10 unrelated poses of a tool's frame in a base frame.
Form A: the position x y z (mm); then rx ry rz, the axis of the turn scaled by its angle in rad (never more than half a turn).
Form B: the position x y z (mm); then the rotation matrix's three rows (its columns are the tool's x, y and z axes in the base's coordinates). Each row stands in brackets. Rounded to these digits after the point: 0 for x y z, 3 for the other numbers.
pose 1, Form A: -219 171 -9 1.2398 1.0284 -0.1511
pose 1, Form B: [-219 171 -9], [[0.568 0.603 0.560], [0.417 0.376 -0.828], [-0.710 0.703 -0.038]]
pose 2, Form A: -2 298 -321 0.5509 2.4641 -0.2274
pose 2, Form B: [-2 298 -321], [[-0.736 0.436 0.518], [0.334 0.899 -0.283], [-0.589 -0.035 -0.807]]
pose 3, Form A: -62 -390 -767 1.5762 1.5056 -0.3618
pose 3, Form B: [-62 -390 -767], [[0.216 0.907 0.361], [0.644 0.145 -0.751], [-0.734 0.395 -0.553]]
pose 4, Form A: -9 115 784 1.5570 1.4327 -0.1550
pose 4, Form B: [-9 115 784], [[0.297 0.817 0.494], [0.693 0.171 -0.701], [-0.657 0.550 -0.515]]
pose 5, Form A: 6 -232 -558 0.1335 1.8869 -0.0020
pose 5, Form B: [6 -232 -558], [[-0.309 0.094 0.947], [0.092 0.993 -0.068], [-0.947 0.066 -0.315]]
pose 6, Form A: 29 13 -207 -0.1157 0.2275 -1.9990
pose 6, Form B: [29 13 -207], [[-0.425 0.886 0.183], [-0.905 -0.412 -0.108], [-0.020 -0.212 0.977]]
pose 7, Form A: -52 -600 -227 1.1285 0.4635 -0.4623
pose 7, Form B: [-52 -600 -227], [[0.814 0.568 0.117], [-0.115 0.356 -0.927], [-0.569 0.742 0.356]]
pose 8, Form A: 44 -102 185 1.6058 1.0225 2.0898
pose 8, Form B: [44 -102 185], [[-0.321 0.172 0.931], [0.630 -0.696 0.346], [0.707 0.697 0.115]]
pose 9, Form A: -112 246 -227 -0.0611 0.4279 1.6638
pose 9, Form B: [-112 246 -227], [[-0.146 -0.967 0.207], [0.947 -0.077 0.312], [-0.286 0.241 0.927]]
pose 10, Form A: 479 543 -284 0.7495 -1.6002 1.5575
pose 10, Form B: [479 543 -284], [[-0.534 -0.837 -0.122], [0.099 0.081 -0.992], [0.840 -0.541 0.040]]
